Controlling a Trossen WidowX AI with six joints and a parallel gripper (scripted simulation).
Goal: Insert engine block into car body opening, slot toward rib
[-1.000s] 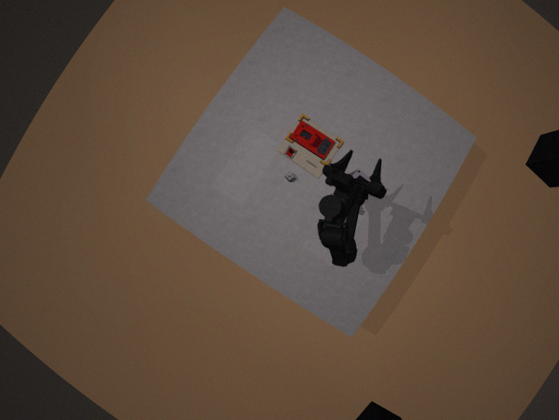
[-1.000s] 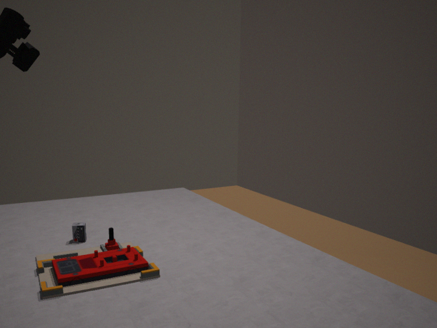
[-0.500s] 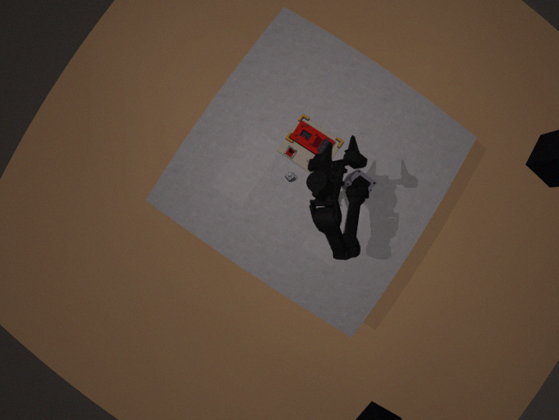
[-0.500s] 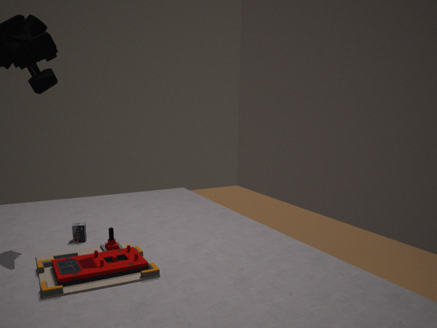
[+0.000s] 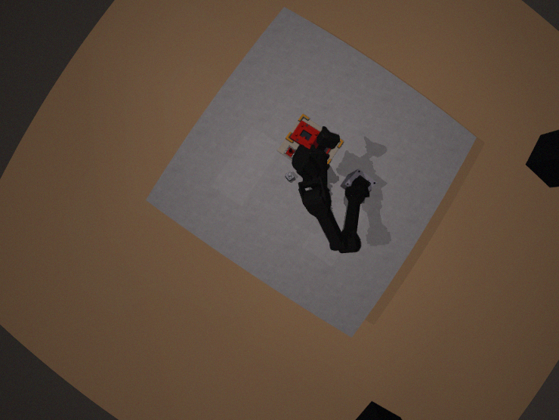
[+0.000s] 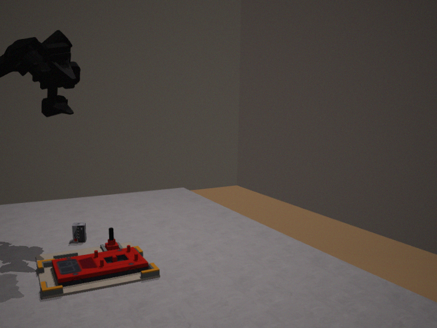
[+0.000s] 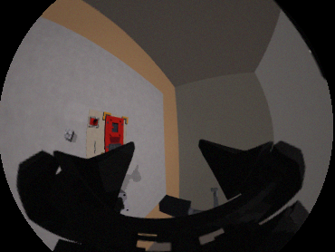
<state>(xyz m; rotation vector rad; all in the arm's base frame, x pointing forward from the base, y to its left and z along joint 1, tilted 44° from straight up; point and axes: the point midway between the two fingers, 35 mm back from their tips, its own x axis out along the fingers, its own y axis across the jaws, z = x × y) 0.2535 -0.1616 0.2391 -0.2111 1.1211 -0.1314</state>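
The grey engine block lies 370 mm below my gripper tip, 130 mm to the left of it and 20 mm ahead of it.
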